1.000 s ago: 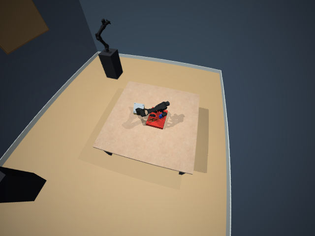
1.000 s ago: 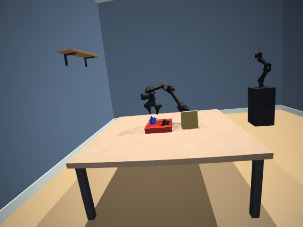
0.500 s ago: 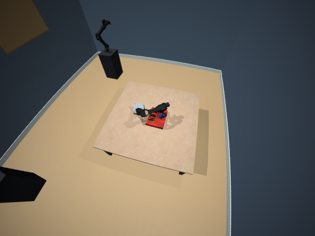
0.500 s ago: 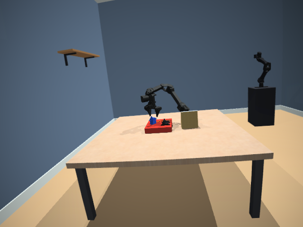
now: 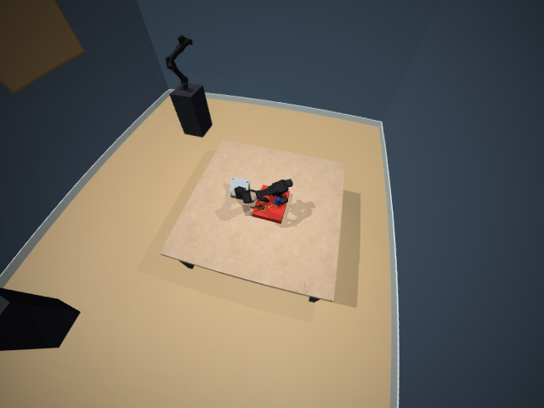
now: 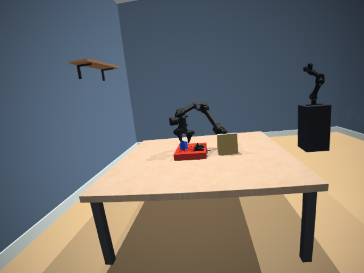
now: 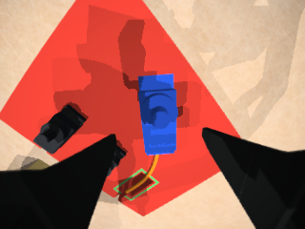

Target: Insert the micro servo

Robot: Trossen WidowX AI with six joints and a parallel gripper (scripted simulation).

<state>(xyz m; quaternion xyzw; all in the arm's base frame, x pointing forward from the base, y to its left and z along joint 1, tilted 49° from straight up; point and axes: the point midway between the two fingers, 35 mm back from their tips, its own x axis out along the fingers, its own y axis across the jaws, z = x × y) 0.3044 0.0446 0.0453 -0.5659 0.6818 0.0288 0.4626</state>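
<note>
Right now the red deck is 7 cm below my gripper tip and 1 cm behind it.
</note>
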